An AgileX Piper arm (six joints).
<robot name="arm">
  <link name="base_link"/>
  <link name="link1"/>
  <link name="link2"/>
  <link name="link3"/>
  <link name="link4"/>
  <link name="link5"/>
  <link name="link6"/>
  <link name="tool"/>
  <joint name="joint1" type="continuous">
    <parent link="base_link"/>
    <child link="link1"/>
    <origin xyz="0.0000 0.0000 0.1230"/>
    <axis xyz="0 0 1"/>
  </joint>
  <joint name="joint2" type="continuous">
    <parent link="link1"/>
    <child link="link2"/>
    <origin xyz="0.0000 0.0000 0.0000"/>
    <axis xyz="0 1 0"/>
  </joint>
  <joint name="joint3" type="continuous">
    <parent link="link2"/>
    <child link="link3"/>
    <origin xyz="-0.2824 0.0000 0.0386"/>
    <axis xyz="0 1 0"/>
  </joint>
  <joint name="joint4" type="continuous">
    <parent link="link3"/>
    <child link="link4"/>
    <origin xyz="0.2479 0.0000 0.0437"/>
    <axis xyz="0.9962 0 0.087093"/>
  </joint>
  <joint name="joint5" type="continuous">
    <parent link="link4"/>
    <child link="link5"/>
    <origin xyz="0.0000 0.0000 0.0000"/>
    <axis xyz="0 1 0"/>
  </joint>
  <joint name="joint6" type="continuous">
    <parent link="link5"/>
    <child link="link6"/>
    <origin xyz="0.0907 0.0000 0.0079"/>
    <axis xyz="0.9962 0 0.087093"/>
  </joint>
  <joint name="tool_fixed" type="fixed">
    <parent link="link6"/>
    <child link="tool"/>
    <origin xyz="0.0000 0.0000 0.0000" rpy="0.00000 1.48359 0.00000"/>
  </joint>
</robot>
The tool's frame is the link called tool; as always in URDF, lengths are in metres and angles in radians. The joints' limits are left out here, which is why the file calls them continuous.
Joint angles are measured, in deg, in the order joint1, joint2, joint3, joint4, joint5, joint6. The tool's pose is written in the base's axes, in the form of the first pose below.
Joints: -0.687, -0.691, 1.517, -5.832, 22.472, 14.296
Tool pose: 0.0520, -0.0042, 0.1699, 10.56, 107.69, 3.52
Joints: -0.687, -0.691, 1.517, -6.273, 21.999, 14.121
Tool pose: 0.0523, -0.0044, 0.1706, 10.05, 107.24, 3.02
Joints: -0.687, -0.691, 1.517, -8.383, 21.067, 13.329
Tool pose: 0.0527, -0.0054, 0.1722, 7.83, 106.38, 0.54
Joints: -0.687, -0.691, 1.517, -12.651, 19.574, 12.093
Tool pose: 0.0533, -0.0073, 0.1748, 3.73, 104.89, -4.23
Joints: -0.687, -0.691, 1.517, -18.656, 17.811, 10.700
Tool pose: 0.0539, -0.0096, 0.1783, -1.75, 102.90, -10.62
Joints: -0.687, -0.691, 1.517, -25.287, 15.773, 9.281
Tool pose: 0.0545, -0.0112, 0.1823, -7.81, 100.34, -17.40
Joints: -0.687, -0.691, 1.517, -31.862, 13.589, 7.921
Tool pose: 0.0551, -0.0120, 0.1866, -13.92, 97.38, -23.84
